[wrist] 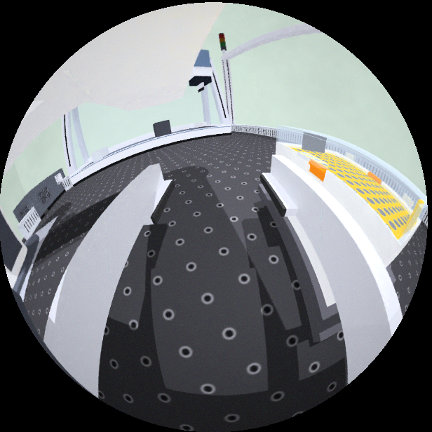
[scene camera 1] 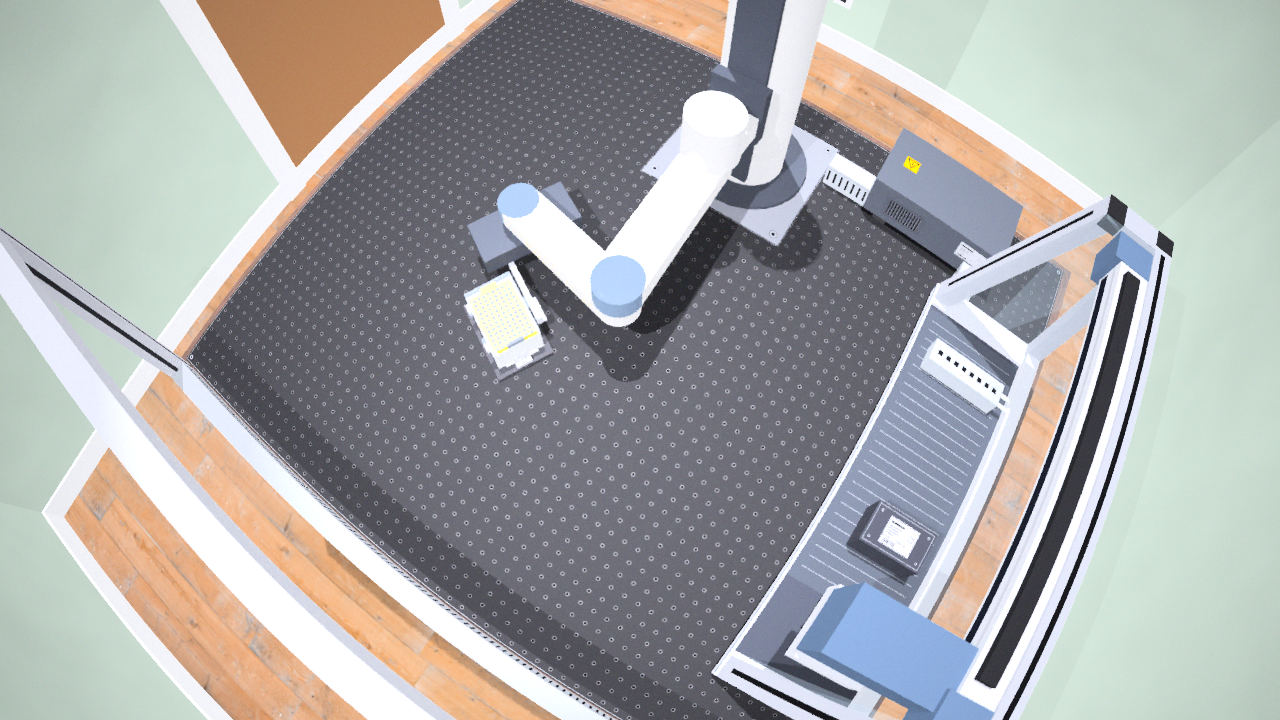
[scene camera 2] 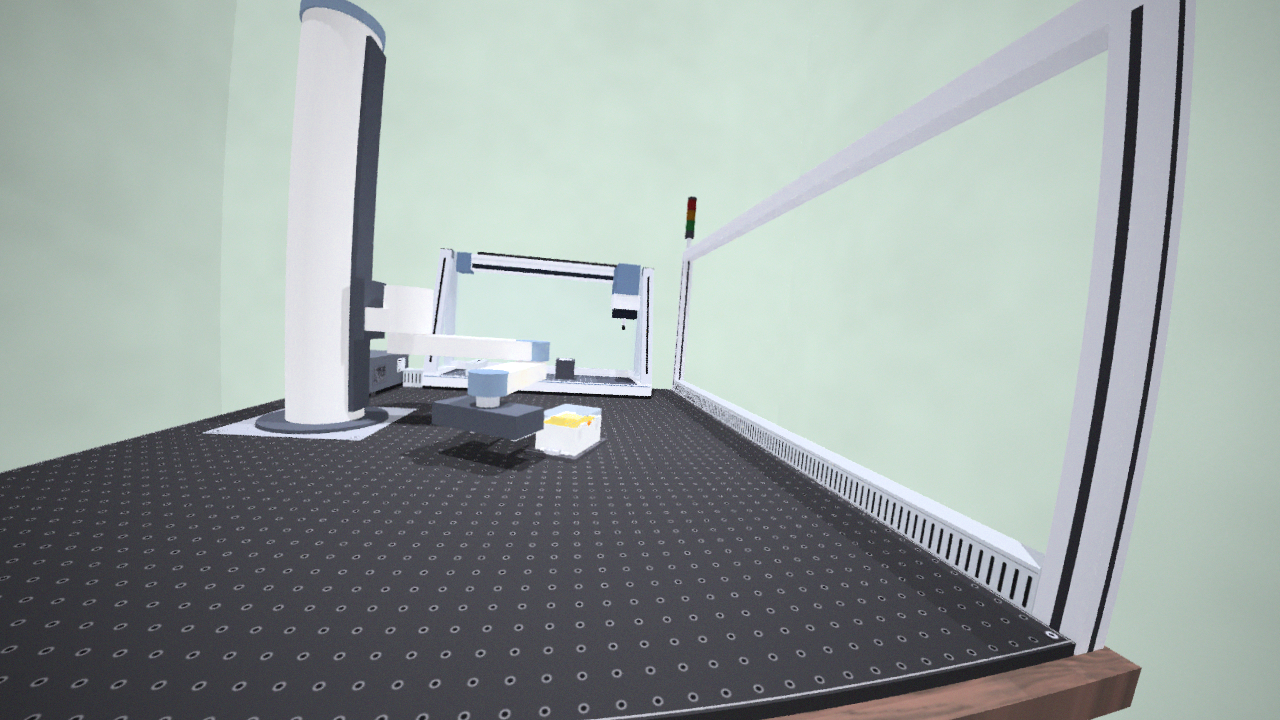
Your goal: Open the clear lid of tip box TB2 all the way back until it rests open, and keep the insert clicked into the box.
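Where they show: gripper, fingertip midpoint: (scene camera 1: 565, 308); arm's base, origin of the base link: (scene camera 1: 744, 161) (scene camera 2: 326, 424).
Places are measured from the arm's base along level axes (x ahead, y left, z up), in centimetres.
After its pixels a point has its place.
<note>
Tip box TB2 (scene camera 1: 506, 320) @(x 56.0, y -13.4, z 9.0 cm) (scene camera 2: 567, 437) @(x 54.8, y -21.8, z 5.3 cm) (wrist: 380, 239) is white, with a yellow perforated insert (scene camera 1: 503, 308) @(x 54.0, y -16.0, z 7.0 cm) (scene camera 2: 571, 419) @(x 55.4, y -14.2, z 7.0 cm) (wrist: 367, 192) sitting level inside its rim. The clear lid (scene camera 2: 583, 410) @(x 57.8, y -14.3, z 9.0 cm) shows as a pale see-through band above the insert in scene camera 2 and along its far side in the wrist view; its exact angle is hard to tell. My gripper (wrist: 215, 168) is shut and empty, its two fingers standing apart at their narrowest. One finger is right alongside the box's near long side; whether it touches is unclear. Scene camera 2 hides the fingertips behind the gripper body.
The box stands on a low dark base on the perforated table (scene camera 1: 429, 179) @(x 38.6, y -50.0, z 1.3 cm) (scene camera 2: 358, 573) @(x 35.3, y -56.4, z 1.3 cm). The arm column (scene camera 1: 776, 98) @(x 5.5, y 5.1, z 28.9 cm) (scene camera 2: 326, 214) @(x 3.1, y -6.8, z 45.5 cm) stands behind. A grey control unit (scene camera 1: 948, 197) @(x -9.9, y 39.3, z 12.7 cm) and a framed station with a dark block (scene camera 1: 895, 537) @(x 53.4, y 56.9, z 13.3 cm) (scene camera 2: 564, 368) @(x 52.8, y 51.5, z 10.3 cm) are farther off.
</note>
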